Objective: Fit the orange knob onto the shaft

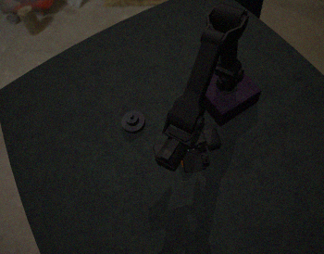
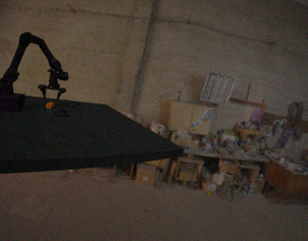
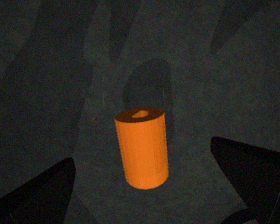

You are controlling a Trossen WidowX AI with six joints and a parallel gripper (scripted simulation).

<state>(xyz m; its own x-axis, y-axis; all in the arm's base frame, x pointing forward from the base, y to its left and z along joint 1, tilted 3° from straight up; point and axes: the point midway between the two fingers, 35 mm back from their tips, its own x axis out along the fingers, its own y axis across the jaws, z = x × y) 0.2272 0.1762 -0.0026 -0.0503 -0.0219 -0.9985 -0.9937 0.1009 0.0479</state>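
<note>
Right now the orange knob is 4 cm below my gripper tip and 2 cm to the right of it. Also, from my gripper tip: dark shaft (21 cm to the right, 12 cm ahead, 3 cm below).
</note>
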